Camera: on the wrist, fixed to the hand. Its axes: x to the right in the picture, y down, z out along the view.
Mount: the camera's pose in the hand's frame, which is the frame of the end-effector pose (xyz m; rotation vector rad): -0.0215 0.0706 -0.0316 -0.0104 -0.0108 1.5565
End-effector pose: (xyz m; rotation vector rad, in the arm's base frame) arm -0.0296 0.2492 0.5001 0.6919 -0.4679 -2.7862
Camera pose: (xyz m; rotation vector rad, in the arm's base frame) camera 0.0146 0.1826 0.5078 0.1112 -0.6024 -1.3060
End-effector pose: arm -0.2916 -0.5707 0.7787 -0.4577 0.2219 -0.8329
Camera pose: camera -0.2706 -0.5229 0.7177 -0.1812 0.4700 0.6946
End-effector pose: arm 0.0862 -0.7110 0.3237 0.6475 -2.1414 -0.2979
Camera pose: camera 0.0979 -0.6396 0.3585 -1.0695 -2.0227 0.5355
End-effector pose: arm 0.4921 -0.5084 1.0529 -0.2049 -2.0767 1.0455
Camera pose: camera 0.5156 -0.4532 0.9996 1.9674 1.6501 -1.7618
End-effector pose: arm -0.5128 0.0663 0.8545 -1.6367 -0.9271 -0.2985
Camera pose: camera -0.4683 0.0278 0.7999 -1.8894 0.5009 0.7691
